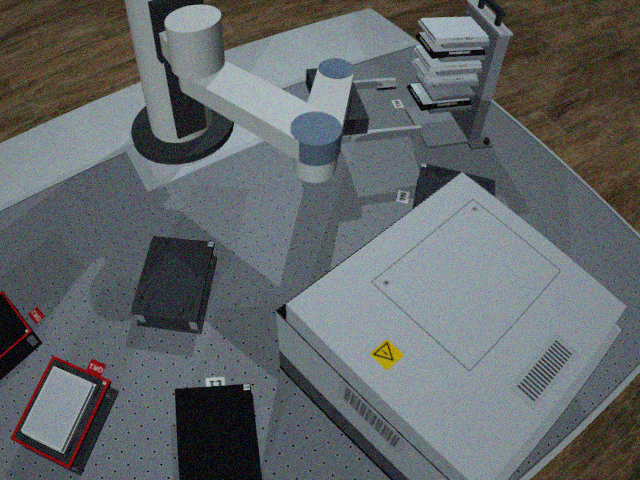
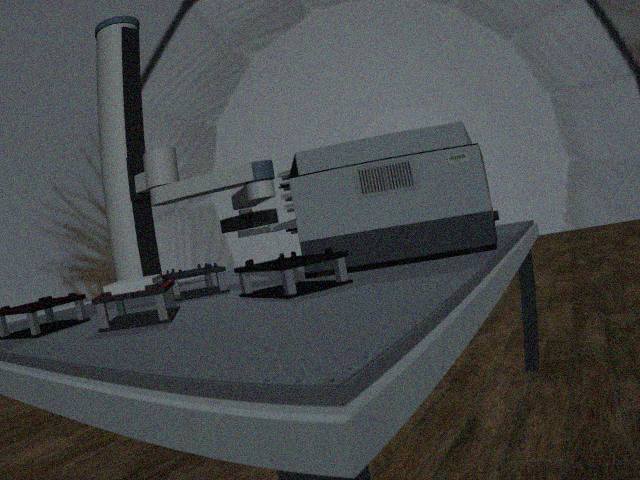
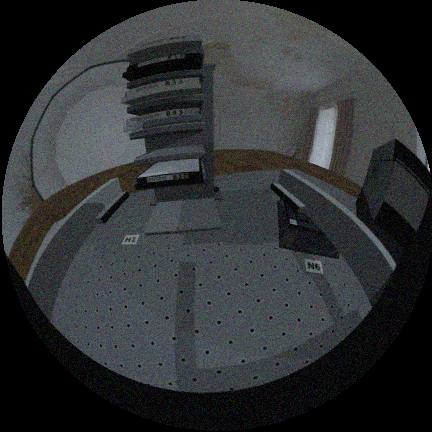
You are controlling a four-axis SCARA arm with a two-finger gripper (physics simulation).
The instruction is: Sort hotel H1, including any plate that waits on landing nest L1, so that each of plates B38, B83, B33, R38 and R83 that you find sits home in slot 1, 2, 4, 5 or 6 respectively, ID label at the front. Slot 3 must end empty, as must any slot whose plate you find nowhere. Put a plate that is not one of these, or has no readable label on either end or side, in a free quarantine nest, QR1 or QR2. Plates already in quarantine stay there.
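Places are measured from the arm's base along level axes (x back, y right, z up), in metres.
Where they show: gripper, between the fingertips: (image 1: 407, 104) (image 2: 293, 224) (image 3: 197, 178); arm's base, origin of its link: (image 1: 182, 127).
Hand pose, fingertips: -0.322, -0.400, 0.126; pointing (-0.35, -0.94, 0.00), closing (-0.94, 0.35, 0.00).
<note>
Each offset is from my fingertips to the top centre of the thing, as dx, dy, dz. "spot": to the spot under its first point.
Hotel H1 @[-0.018, -0.146, +0.237] (image 1: 491, 77) (image 3: 209, 115) stands at the back right. From the top it holds a light plate @[+0.005, -0.104, +0.174] (image 1: 453, 28) (image 3: 165, 51) with a blurred label, a black plate @[+0.005, -0.104, +0.139] (image 3: 165, 66) whose label seems to end in 38, a light plate @[+0.005, -0.104, +0.103] (image 3: 162, 90) that seems to read B33, and a light plate @[+0.005, -0.104, +0.068] (image 3: 160, 119) that seems to read B83. A bare shelf @[spot: +0.012, -0.061, +0.016] (image 3: 172, 154) lies below them. The bottom plate (image 1: 442, 97) (image 3: 170, 172), black with a light top, seems to read B38. My gripper (image 1: 407, 104) (image 3: 197, 178) is open and empty, low in front of the hotel.
Landing nest L1 @[-0.391, +0.661, -0.053] (image 1: 217, 434) holds no visible plate. Nest QR1 @[spot: -0.316, +0.897, -0.063] (image 1: 64, 459) holds a white plate @[-0.235, +0.872, -0.049] (image 1: 57, 408). Nest QR2 @[spot: -0.038, +0.910, -0.063] (image 1: 10, 325) is partly cut off. A dark nest @[-0.099, +0.592, -0.053] (image 1: 173, 284) stands mid-table. The dark nest by tag N6 @[spot: -0.185, +0.050, -0.108] (image 3: 307, 232) is right of my right finger. A large instrument @[-0.483, +0.300, +0.130] (image 1: 454, 310) (image 2: 392, 196) stands beyond.
</note>
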